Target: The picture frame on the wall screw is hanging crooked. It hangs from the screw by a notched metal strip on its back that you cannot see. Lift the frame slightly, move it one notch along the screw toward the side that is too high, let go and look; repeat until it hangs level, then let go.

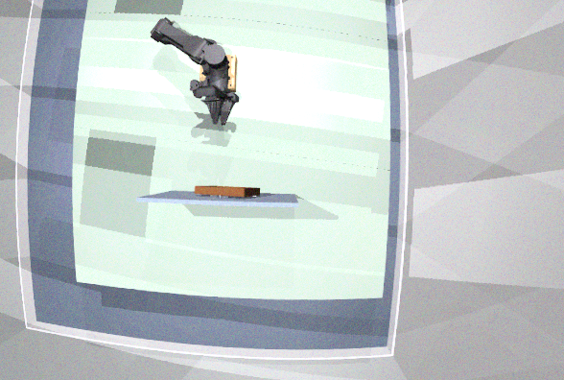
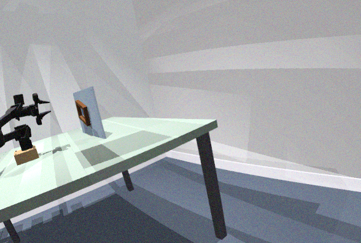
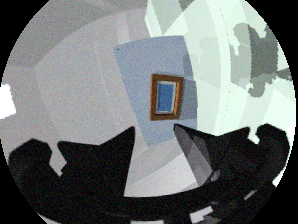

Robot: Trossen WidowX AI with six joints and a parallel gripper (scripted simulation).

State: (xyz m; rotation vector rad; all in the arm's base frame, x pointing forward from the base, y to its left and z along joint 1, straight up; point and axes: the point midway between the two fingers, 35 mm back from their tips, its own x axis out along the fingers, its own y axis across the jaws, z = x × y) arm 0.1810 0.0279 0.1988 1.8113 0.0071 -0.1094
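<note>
Now: gripper tip 210 mm short of the picture frame, 90 mm above it and 10 mm to the left of it. Round my gripper tip: wall panel 220 mm ahead, 100 mm below, 20 mm to the right.
</note>
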